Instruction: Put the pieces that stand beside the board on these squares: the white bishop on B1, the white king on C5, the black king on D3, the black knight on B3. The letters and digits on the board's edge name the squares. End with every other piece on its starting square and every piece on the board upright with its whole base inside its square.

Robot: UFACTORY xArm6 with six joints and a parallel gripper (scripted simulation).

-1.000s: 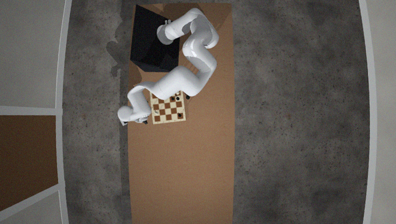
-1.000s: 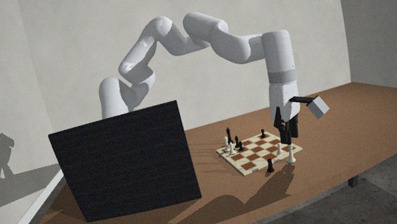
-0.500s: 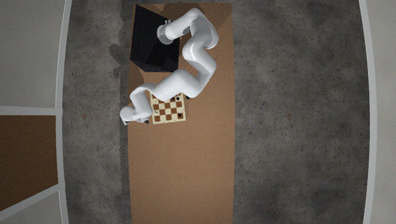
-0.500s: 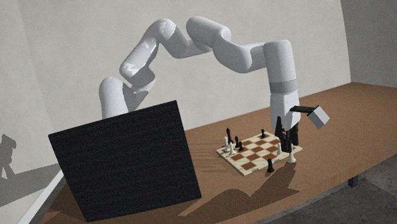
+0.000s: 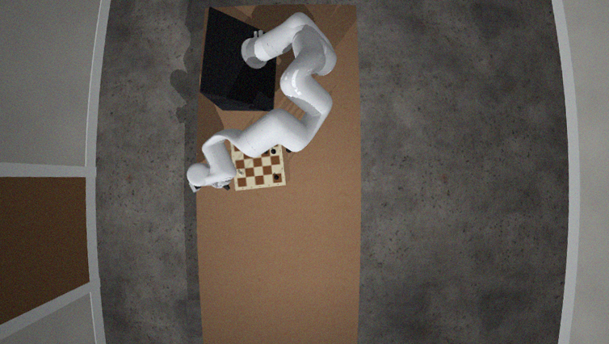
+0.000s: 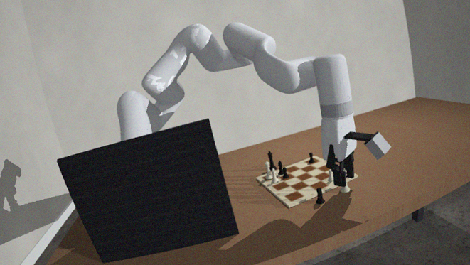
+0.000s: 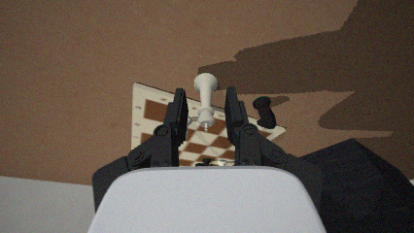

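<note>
The white king lies 10 mm below my hand. Round my hand: chessboard 130 mm to the left, 50 mm behind, 40 mm below; black king 270 mm to the left, 100 mm behind, 10 mm below; white pawn 60 mm to the left, 30 mm below.
</note>
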